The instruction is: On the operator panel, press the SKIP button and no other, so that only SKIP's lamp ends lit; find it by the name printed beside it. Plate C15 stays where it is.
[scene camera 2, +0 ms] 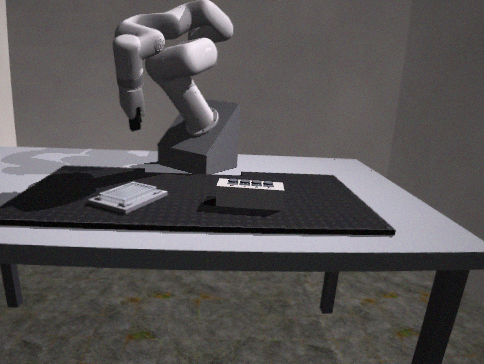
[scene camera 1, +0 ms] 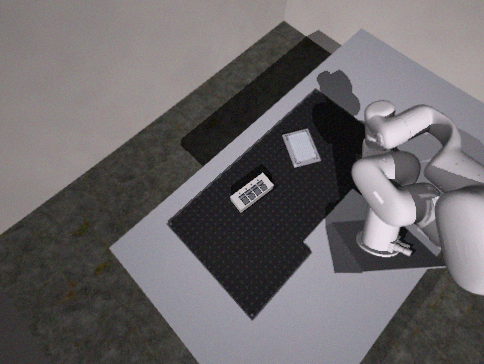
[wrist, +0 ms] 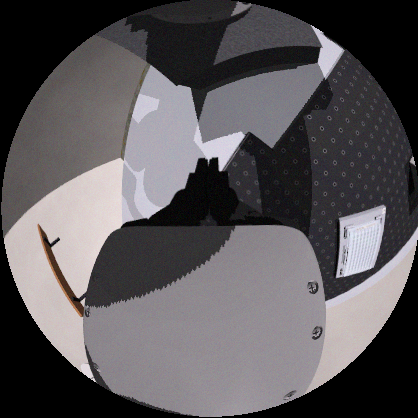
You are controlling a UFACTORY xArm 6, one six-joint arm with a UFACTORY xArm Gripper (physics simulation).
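Places are measured from the arm's base along level axes (x left, y ahead, z down), in centimetres.
Pixels of known places: gripper, between the fingertips: [scene camera 2: 135,129] [wrist: 209,171]; arm's base, origin of its link: [scene camera 2: 202,122] [scene camera 1: 377,243].
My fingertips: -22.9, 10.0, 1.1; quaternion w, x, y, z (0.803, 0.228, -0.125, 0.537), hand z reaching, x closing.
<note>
Ahead of a thing's pixels: the offset from my fingertips to its middle, as dx, dy, dz. Level surfaces: height alone.
The operator panel {+29.9, +34.8, +10.7} [scene camera 1: 252,192] [scene camera 2: 250,197] is a low box with a pale top and four dark buttons in a row, standing on the dark perforated mat. The names beside the buttons are too small to read, and no lit lamp can be made out. In the wrist view a sliver of it shows at the right edge. A pale plate with a clear ribbed block {-0.3, +29.8, +11.6} [scene camera 1: 301,147] [scene camera 2: 129,195] [wrist: 362,241] lies flat on the mat, apart from the panel; its label is not readable. My gripper [scene camera 2: 135,128] [wrist: 209,171] is shut and empty, pointing down high above the table, behind the plate and away from the panel.
The dark mat {dz +13.5} [scene camera 1: 240,270] [scene camera 2: 325,210] [wrist: 360,115] lies on the pale table {dz +14.8} [scene camera 1: 165,280] [scene camera 2: 415,210]. The arm's grey base block [scene camera 2: 222,142] stands behind the mat. An orange-brown strip [wrist: 59,275] with dark brackets is on the wall at the left of the wrist view.
</note>
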